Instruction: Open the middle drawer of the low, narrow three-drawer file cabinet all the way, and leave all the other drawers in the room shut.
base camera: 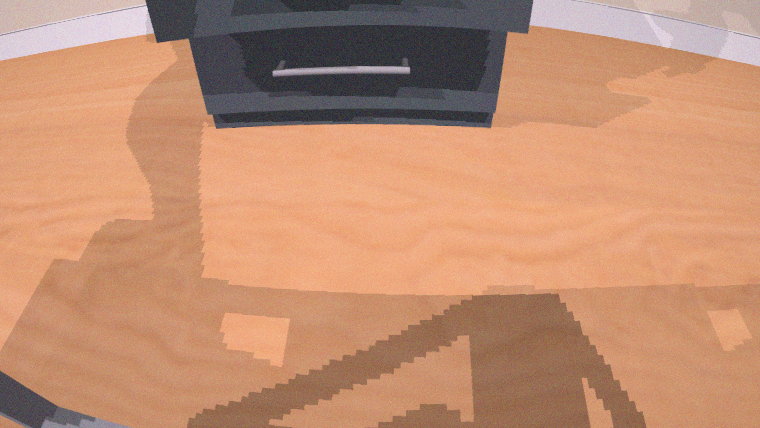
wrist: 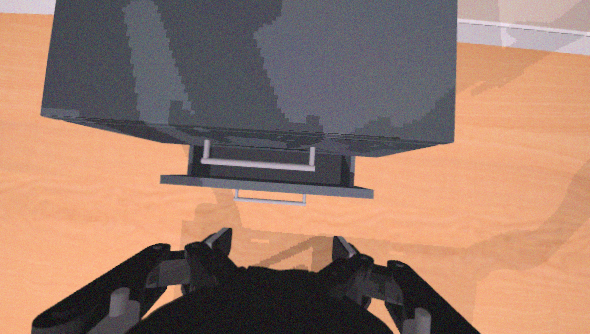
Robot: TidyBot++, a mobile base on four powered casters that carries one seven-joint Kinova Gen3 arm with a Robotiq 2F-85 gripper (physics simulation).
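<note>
The dark grey file cabinet stands ahead; the wrist view looks down on its top. Its middle drawer stands out from the body, with part of its inside showing. The middle drawer's handle is a thin pale bar on its front. The top drawer's handle shows above the opening, close to the cabinet's front. The bottom drawer is shut, with a pale bar handle. My gripper is open and empty, apart from the handles and below them in the wrist view.
Wood floor lies in front of and beside the cabinet, with shadows across it. A pale wall base runs behind. A dark edge piece shows at the lower left of the base view.
</note>
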